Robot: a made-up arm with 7 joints.
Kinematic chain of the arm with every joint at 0, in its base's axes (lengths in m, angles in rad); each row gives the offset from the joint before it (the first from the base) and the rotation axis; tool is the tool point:
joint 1: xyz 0.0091 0.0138 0.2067 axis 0 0.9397 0.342
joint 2: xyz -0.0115 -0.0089 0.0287 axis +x
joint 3: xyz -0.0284 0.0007 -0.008 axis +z
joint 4: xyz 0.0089 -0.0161 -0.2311 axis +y
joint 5: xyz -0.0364 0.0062 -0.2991 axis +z
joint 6: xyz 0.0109 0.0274 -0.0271 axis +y
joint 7: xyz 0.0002 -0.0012 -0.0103 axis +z
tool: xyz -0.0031 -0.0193 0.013
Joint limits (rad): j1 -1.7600..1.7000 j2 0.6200..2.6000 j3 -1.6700..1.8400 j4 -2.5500..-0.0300 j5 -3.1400..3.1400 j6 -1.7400..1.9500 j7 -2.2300..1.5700
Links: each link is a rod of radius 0.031 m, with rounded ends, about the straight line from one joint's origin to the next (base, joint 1, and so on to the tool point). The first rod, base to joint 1, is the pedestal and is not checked.
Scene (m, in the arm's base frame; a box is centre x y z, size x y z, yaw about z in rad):
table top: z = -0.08
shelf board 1: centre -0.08 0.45 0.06 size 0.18 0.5 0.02 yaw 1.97
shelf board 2: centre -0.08 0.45 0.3 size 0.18 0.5 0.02 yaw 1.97
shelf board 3: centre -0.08 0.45 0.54 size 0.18 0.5 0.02 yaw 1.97
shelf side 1: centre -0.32 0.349 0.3 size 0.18 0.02 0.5 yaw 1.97
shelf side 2: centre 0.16 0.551 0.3 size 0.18 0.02 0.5 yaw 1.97
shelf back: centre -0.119 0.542 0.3 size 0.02 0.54 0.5 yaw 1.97
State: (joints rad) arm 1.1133 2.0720 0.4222 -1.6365 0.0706 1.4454 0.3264
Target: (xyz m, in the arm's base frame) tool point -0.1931 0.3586 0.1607
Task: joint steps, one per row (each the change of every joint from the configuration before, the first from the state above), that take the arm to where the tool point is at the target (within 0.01 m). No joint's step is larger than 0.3 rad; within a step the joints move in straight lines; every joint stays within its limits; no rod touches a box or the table.
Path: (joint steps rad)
1: 0.1106 0.0795 -0.2716 -0.1116 -0.0140 -0.0044 -0.0304
2: 0.1106 0.0796 -0.2716 -0.1115 -0.0140 -0.0045 -0.0305
3: 0.1106 0.0795 -0.2717 -0.1116 -0.0141 -0.0044 -0.0304
4: 0.1106 0.0795 -0.2716 -0.1115 -0.0140 -0.0044 -0.0305
5: 0.1106 0.0796 -0.2716 -0.1116 -0.0140 -0.0044 -0.0304
6: 0.0112 -0.1406 0.0374 0.2239 0.0068 0.0042 0.0267
7: 0.0113 -0.1406 0.0374 0.2238 0.0068 0.0041 0.0268
8: 0.0112 -0.1406 0.0375 0.2239 0.0068 0.0042 0.0267

